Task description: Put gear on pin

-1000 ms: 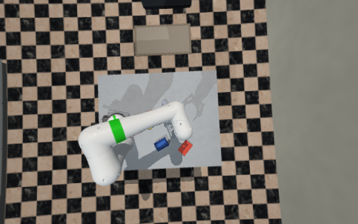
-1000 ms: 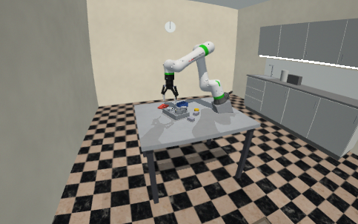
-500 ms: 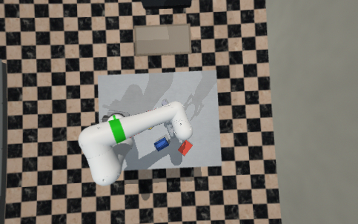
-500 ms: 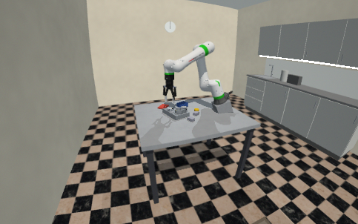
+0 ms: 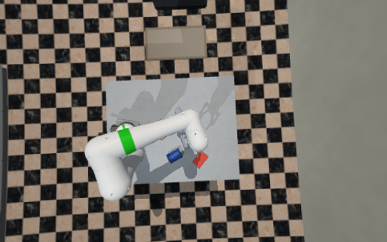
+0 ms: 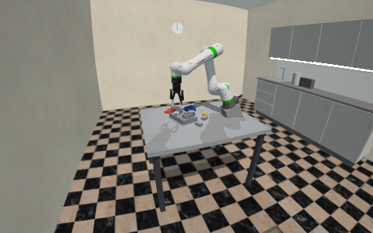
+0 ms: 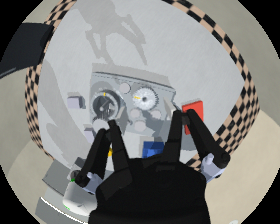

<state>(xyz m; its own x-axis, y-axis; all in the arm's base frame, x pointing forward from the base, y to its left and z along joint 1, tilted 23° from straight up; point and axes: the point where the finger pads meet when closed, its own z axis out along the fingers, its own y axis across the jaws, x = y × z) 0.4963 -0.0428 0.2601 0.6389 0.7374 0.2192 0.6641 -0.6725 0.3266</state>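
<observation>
Right now my hand is 90 mm above the grey gear. Also, from my hand: blue block 190 mm behind, 160 mm to the right, 130 mm below; red block 30 mm ahead, 200 mm to the right, 140 mm below; small yellow piece 300 mm behind, 10 mm to the left, 140 mm below.
</observation>
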